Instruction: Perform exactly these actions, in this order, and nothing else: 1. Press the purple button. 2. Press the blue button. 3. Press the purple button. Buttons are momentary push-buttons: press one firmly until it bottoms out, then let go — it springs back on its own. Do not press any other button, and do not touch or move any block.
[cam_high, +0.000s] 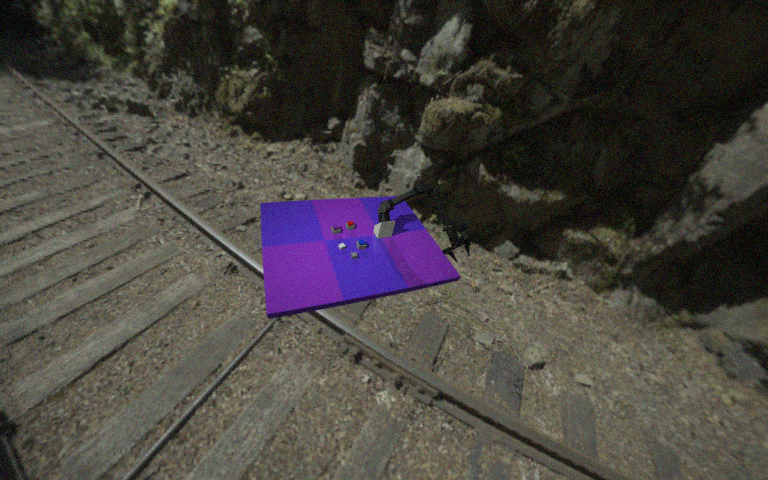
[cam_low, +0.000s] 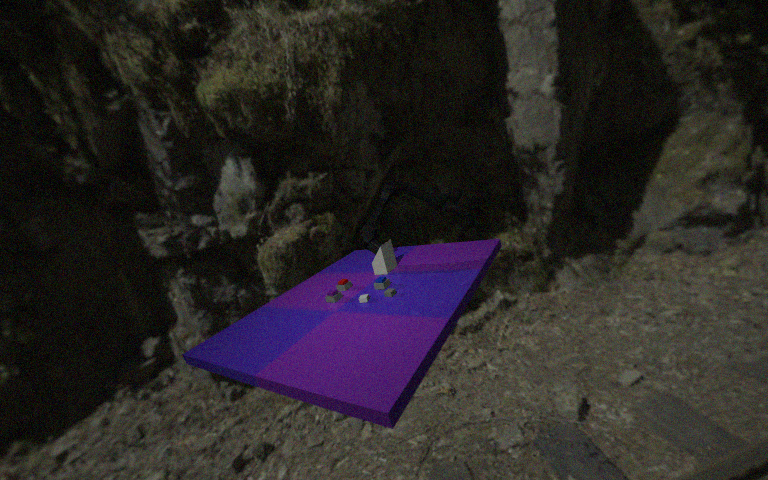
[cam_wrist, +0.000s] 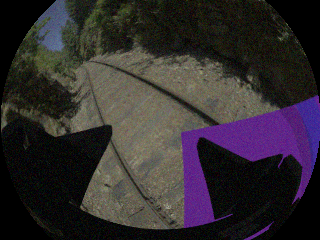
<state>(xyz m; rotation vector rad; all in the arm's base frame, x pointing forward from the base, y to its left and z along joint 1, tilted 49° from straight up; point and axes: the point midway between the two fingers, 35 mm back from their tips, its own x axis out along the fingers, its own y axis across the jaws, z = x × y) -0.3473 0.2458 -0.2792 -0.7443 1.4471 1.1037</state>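
Now: the blue button 53 cm ahead of my gripper tip, 32 cm to the right of it and 7 cm below it. From my gripper tip the other things lie so: red button: 55 cm ahead, 51 cm to the right, 6 cm below; white block: 65 cm ahead, 33 cm to the right, 9 cm below.
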